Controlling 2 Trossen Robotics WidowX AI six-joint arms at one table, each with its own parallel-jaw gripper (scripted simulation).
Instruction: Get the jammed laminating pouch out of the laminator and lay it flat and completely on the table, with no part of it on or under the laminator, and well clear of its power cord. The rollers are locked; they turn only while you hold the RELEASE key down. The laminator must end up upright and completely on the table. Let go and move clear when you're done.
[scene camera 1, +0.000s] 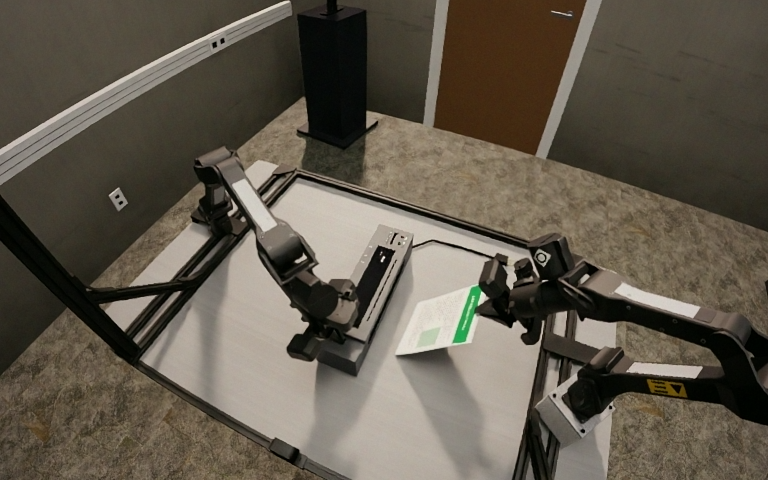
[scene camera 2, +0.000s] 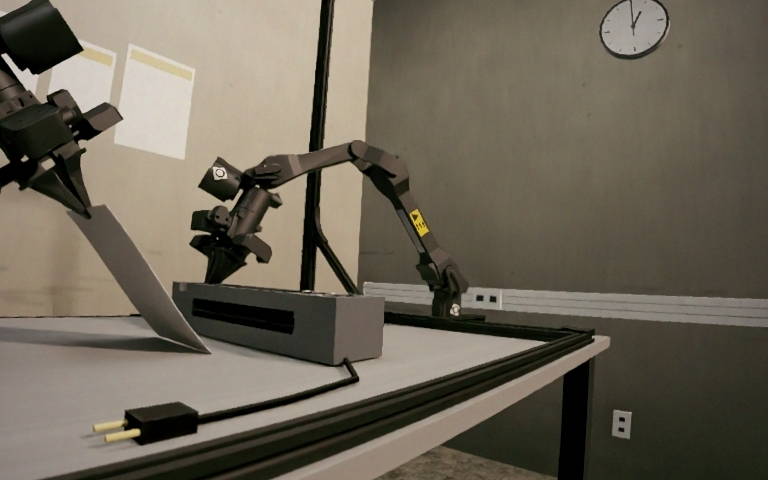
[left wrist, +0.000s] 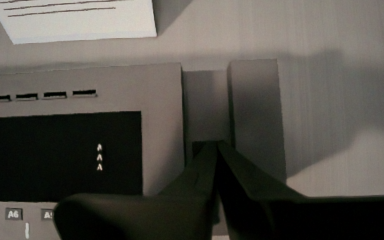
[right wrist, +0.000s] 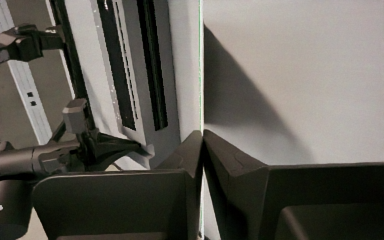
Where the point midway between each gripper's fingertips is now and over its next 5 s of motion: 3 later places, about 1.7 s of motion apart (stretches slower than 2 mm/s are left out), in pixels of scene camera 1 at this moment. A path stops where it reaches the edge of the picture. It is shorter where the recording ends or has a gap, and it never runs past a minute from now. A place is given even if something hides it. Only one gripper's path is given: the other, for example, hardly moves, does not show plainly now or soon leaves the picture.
The right gripper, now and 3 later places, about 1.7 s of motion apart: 475, 310; 481, 321; 475, 342; 486, 308
